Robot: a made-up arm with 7 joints. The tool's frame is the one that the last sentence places. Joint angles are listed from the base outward.
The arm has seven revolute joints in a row. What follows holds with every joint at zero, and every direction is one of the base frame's. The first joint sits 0.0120 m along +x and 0.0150 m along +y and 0.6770 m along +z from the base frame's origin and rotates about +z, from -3.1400 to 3.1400 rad. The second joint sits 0.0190 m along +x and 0.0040 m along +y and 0.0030 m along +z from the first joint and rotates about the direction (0, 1, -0.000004), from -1.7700 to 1.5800 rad. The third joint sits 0.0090 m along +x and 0.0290 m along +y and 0.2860 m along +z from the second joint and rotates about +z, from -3.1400 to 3.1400 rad. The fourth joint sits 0.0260 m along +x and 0.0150 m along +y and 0.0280 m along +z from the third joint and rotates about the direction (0, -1, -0.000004), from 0.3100 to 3.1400 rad. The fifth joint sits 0.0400 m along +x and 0.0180 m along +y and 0.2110 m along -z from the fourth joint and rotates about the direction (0, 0.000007, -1), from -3.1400 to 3.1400 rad. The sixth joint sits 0.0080 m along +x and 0.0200 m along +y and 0.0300 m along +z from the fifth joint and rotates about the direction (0, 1, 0.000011), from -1.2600 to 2.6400 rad. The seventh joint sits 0.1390 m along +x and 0.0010 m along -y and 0.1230 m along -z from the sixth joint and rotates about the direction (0, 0.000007, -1), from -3.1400 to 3.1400 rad. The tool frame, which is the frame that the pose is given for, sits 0.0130 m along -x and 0.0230 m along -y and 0.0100 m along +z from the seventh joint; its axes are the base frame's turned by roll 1.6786, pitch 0.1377 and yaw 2.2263 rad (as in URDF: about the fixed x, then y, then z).
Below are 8 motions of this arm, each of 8 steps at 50 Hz.
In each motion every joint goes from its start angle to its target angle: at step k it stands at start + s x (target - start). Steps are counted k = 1, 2, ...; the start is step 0. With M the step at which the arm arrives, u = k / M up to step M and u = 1 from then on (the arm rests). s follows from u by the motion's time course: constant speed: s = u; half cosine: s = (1 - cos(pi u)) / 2; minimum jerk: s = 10 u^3 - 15 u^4 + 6 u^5.
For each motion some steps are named. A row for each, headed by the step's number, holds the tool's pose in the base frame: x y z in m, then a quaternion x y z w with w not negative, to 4 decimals.
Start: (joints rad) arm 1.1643 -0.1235 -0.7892 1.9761 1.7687 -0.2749 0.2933
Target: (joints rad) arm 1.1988 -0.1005 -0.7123 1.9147 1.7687 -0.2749 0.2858
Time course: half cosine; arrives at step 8
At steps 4, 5, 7, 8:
4: 0.2611 0.0113 1.1085 0.5016 -0.5003 0.5990 0.3731
5: 0.2630 0.0197 1.1059 0.5081 -0.4896 0.6031 0.3720
7: 0.2652 0.0316 1.1021 0.5169 -0.4742 0.6089 0.3704
8: 0.2655 0.0332 1.1015 0.5182 -0.4720 0.6097 0.3702

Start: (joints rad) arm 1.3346 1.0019 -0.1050 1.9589 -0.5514 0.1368 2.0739
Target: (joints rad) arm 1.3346 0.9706 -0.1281 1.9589 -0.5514 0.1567 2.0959
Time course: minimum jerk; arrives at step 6
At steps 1, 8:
1: 0.0299 0.6587 0.7275 0.3865 0.3151 0.7907 0.3550
8: 0.0371 0.6572 0.7415 0.3904 0.2997 0.7890 0.3679

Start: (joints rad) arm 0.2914 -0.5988 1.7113 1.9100 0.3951 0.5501 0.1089
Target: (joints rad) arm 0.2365 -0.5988 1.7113 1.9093 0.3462 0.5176 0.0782
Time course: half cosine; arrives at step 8
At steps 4, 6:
4: -0.3758 0.2683 1.0796 0.4225 -0.0760 -0.8854 0.1783
6: -0.3715 0.2745 1.0812 0.4320 -0.0710 -0.8838 0.1652

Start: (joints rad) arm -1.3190 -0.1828 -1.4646 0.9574 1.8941 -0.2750 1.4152
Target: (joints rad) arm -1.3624 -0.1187 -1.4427 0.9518 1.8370 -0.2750 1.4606
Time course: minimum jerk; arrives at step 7
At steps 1, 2, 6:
1: -0.2310 0.0489 0.8437 0.4805 0.8039 0.3465 0.0539
2: -0.2312 0.0484 0.8454 0.4823 0.8019 0.3490 0.0508
6: -0.2328 0.0440 0.8570 0.4937 0.7880 0.3666 0.0295

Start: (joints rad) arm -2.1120 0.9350 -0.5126 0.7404 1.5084 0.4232 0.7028
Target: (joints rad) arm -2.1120 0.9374 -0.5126 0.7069 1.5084 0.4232 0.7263
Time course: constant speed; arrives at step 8
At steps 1, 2, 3, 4, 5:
1: -0.2329 -0.1280 0.5456 0.3305 -0.6705 -0.6545 0.1132
2: -0.2318 -0.1271 0.5455 0.3301 -0.6704 -0.6553 0.1103
3: -0.2308 -0.1262 0.5454 0.3297 -0.6703 -0.6562 0.1073
4: -0.2297 -0.1253 0.5452 0.3292 -0.6701 -0.6570 0.1043
5: -0.2287 -0.1244 0.5452 0.3288 -0.6700 -0.6578 0.1014

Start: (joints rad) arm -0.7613 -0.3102 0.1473 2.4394 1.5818 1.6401 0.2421
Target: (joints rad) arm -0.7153 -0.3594 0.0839 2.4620 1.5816 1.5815 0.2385
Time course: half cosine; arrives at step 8
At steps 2, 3, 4, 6, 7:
2: 0.1543 0.1586 1.2713 0.0163 0.0996 0.9295 0.3546
3: 0.1487 0.1600 1.2731 0.0091 0.0959 0.9287 0.3580
4: 0.1420 0.1617 1.2752 0.0006 0.0914 0.9277 0.3620
6: 0.1293 0.1646 1.2788 -0.0153 0.0827 0.9256 0.3689
7: 0.1253 0.1654 1.2798 -0.0202 0.0799 0.9250 0.3710

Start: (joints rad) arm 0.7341 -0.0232 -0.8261 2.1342 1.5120 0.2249 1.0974
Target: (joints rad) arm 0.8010 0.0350 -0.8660 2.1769 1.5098 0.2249 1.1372
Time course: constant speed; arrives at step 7
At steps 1, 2, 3, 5, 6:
1: 0.2552 -0.0278 1.2218 0.5298 -0.5529 0.6026 0.2246
2: 0.2569 -0.0237 1.2223 0.5317 -0.5506 0.6036 0.2233
3: 0.2586 -0.0196 1.2227 0.5336 -0.5482 0.6046 0.2220
5: 0.2618 -0.0111 1.2235 0.5373 -0.5433 0.6066 0.2193
6: 0.2633 -0.0067 1.2239 0.5392 -0.5409 0.6077 0.2180

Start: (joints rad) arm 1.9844 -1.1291 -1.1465 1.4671 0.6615 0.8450 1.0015
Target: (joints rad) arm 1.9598 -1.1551 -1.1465 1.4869 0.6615 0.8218 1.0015
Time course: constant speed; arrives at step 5
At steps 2, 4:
2: 0.3510 -0.0545 1.0040 -0.7601 0.0213 -0.6364 0.1292
4: 0.3535 -0.0644 1.0026 -0.7606 0.0361 -0.6356 0.1270

